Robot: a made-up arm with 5 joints.
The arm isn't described. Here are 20 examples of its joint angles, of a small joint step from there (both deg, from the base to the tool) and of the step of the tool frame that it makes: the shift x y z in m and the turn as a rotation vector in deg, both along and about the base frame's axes.
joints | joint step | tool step
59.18 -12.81 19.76 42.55 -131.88 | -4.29 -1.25 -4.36 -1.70 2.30 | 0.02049 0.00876 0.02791 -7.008 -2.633 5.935
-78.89 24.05 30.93 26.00 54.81 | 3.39 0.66 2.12 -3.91 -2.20 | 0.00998 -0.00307 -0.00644 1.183 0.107 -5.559
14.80 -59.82 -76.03 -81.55 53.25 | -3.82 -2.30 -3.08 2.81 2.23 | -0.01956 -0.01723 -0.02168 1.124 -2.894 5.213
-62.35 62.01 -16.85 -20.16 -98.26 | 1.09 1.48 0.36 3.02 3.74 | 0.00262 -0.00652 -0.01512 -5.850 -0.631 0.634
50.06 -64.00 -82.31 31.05 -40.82 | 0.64 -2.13 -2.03 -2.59 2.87 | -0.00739 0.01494 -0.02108 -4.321 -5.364 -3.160
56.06 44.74 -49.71 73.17 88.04 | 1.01 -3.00 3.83 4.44 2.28 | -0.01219 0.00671 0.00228 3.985 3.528 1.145
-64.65 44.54 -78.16 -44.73 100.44 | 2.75 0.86 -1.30 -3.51 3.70 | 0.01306 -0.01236 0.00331 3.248 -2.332 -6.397
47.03 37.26 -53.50 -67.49 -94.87 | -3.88 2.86 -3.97 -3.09 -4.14 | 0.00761 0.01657 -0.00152 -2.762 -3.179 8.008
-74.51 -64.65 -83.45 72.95 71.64 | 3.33 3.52 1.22 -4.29 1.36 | -0.00426 0.01658 0.01900 -0.534 -0.205 -4.643
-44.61 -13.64 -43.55 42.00 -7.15 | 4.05 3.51 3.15 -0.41 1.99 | 0.03324 0.00982 -0.02181 -5.664 3.285 -4.462
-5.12 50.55 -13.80 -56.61 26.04 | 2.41 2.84 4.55 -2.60 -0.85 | -0.00726 -0.01640 -0.03203 0.482 4.834 -2.153
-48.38 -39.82 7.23 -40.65 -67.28 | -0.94 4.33 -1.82 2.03 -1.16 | 0.01085 0.01523 -0.00307 -3.170 3.272 2.036
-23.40 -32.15 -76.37 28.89 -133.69 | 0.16 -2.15 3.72 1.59 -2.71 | 0.00662 0.00197 -0.00076 -0.735 3.123 2.492
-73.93 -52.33 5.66 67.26 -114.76 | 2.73 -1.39 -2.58 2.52 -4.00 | 0.00559 -0.01304 0.00751 2.511 3.156 -4.088
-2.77 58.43 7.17 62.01 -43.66 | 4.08 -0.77 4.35 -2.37 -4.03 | -0.00745 -0.01362 -0.00364 -2.510 1.178 -7.246
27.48 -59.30 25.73 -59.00 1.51 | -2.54 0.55 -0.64 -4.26 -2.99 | -0.00777 0.00869 0.00143 -2.143 -3.794 5.519
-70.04 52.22 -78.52 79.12 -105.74 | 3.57 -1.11 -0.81 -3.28 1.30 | 0.02189 -0.00553 0.01402 4.522 -2.699 -2.568
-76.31 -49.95 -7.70 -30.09 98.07 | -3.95 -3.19 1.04 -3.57 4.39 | -0.00737 -0.02150 0.00178 5.606 -1.116 -0.445
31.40 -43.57 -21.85 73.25 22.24 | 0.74 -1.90 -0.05 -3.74 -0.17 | -0.00517 0.00149 0.00879 -2.852 -4.927 -0.754
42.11 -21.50 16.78 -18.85 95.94 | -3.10 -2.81 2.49 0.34 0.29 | 0.00449 0.01626 -0.00077 -0.189 0.188 2.984
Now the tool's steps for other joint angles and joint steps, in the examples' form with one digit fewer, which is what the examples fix.
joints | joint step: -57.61 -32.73 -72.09 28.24 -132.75 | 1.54 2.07 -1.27 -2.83 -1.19
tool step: 0.0009 0.0039 0.0029 1.84 -0.90 -0.38
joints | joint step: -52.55 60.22 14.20 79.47 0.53 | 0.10 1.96 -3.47 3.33 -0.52
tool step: 0.0035 0.0043 0.0007 -1.73 0.73 -0.32
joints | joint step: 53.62 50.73 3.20 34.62 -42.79 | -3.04 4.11 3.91 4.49 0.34
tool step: -0.0144 0.0397 -0.0222 9.89 7.66 3.37
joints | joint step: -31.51 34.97 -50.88 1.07 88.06 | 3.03 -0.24 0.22 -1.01 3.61
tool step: 0.0122 -0.0186 0.0024 -2.50 -2.63 -3.98
